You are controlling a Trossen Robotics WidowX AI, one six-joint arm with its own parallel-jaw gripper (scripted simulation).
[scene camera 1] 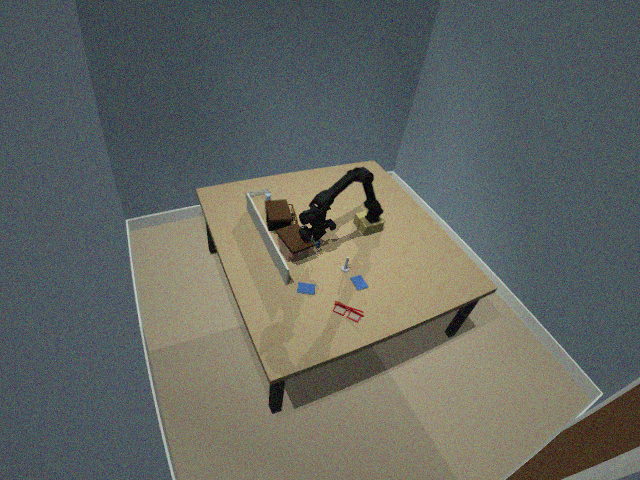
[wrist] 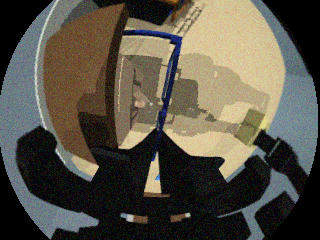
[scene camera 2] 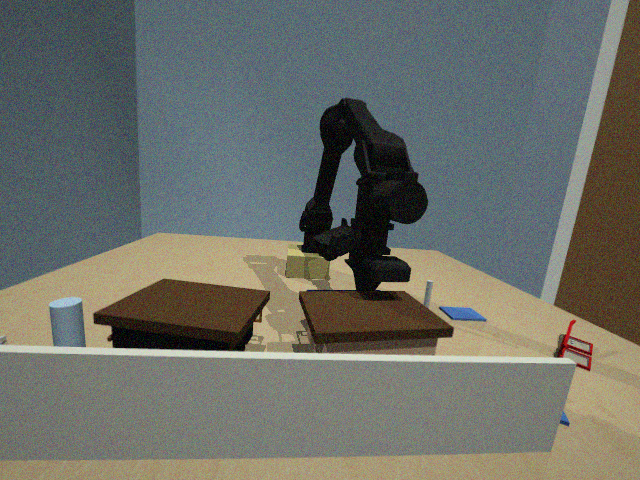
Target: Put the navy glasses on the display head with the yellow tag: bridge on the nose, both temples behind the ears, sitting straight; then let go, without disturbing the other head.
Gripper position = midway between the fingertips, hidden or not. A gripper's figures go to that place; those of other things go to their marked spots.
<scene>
My gripper [scene camera 2: 361, 303]: 0.51 m from the lens. A pale blue cylinder [scene camera 2: 67, 321]: 0.46 m from the lens. A brown-topped display head [scene camera 2: 339, 322]: 0.34 m from the lens. The marked spots on the brown-topped display head and the pale blue cylinder are 0.32 m apart.
</scene>
